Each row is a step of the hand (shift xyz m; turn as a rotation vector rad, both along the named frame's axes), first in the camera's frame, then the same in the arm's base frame.
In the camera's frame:
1: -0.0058 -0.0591 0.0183 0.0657 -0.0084 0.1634
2: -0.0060 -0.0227 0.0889 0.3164 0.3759 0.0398
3: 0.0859 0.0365 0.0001 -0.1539 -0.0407 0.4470
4: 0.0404 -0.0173 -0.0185 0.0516 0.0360 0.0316
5: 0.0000 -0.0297 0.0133 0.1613 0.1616 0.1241
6: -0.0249 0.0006 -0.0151 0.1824 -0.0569 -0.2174
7: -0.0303 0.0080 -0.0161 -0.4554 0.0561 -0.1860
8: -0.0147 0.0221 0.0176 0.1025 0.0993 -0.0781
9: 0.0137 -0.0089 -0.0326 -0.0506 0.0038 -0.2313
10: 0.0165 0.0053 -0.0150 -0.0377 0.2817 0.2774
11: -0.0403 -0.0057 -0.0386 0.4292 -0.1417 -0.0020
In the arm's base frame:
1: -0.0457 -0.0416 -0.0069 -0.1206 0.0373 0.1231
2: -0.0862 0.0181 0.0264 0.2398 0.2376 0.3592
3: 0.0419 0.0039 0.0833 -0.4321 0.1934 0.0320
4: 0.0181 -0.0352 0.0266 0.0060 0.0271 0.0647
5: -0.0255 -0.0202 0.0008 0.0218 0.1369 0.2198
6: 0.0058 0.0024 -0.0284 0.2027 -0.1943 0.0702
7: 0.0087 0.0101 -0.0326 0.0535 0.1192 -0.4776
8: -0.0078 0.0307 -0.0030 0.1418 0.0212 0.0768
9: 0.0264 -0.0251 -0.0019 0.1787 -0.0733 -0.1371
10: 0.0196 -0.0067 0.0098 -0.1017 0.3651 0.1187
11: 0.0178 -0.0075 -0.0527 0.0525 -0.2596 0.3662

